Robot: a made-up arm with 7 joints.
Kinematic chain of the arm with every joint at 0, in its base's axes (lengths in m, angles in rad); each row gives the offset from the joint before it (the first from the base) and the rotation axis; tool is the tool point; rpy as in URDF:
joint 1: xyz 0 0 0.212 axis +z
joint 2: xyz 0 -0.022 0.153 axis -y
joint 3: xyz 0 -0.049 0.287 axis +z
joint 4: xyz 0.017 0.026 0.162 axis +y
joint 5: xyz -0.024 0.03 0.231 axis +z
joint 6: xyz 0 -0.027 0.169 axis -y
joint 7: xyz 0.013 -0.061 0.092 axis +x
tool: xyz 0 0 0 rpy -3.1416 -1.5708 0
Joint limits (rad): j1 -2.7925..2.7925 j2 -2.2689..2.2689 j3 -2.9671..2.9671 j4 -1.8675..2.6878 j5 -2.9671..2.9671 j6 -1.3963..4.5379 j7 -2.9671..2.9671
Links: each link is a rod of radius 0.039 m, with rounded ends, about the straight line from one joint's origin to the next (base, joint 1, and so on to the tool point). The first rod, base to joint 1, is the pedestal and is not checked.
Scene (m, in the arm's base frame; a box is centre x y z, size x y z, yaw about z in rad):
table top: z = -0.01
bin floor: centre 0.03 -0.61 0 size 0.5 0.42 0.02 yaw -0.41
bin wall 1: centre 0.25 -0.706 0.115 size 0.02 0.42 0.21 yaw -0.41
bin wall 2: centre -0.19 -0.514 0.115 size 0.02 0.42 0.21 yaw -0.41
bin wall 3: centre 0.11 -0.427 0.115 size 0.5 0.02 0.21 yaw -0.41
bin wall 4: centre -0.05 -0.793 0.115 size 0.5 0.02 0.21 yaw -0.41
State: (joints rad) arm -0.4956 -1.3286 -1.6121 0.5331 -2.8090 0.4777 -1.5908
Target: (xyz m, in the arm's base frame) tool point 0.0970 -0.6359 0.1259
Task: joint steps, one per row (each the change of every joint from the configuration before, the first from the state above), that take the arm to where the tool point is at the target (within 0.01 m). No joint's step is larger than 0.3 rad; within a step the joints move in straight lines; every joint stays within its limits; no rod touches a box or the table.
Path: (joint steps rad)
1: -0.2011 0.0619 -0.0584 -0.2786 0.0425 -0.0197 0.0000
2: -0.2010 0.0620 -0.0583 -0.2787 0.0426 -0.0198 0.0000
3: -0.2011 0.0619 -0.0584 -0.2786 0.0425 -0.0197 0.0000
4: -0.2011 0.0619 -0.0583 -0.2786 0.0425 -0.0197 0.0000
5: -0.2011 0.0620 -0.0584 -0.2786 0.0425 -0.0197 0.0000
6: -0.2010 0.0619 -0.0584 -0.2787 0.0426 -0.0198 0.0000
7: -0.2011 0.0619 -0.0583 -0.2786 0.0425 -0.0197 0.0000
8: 0.0583 -0.2039 -0.0867 0.0488 -0.0150 0.0106 0.0000
9: 0.0582 -0.2040 -0.0866 0.0487 -0.0150 0.0105 0.0000

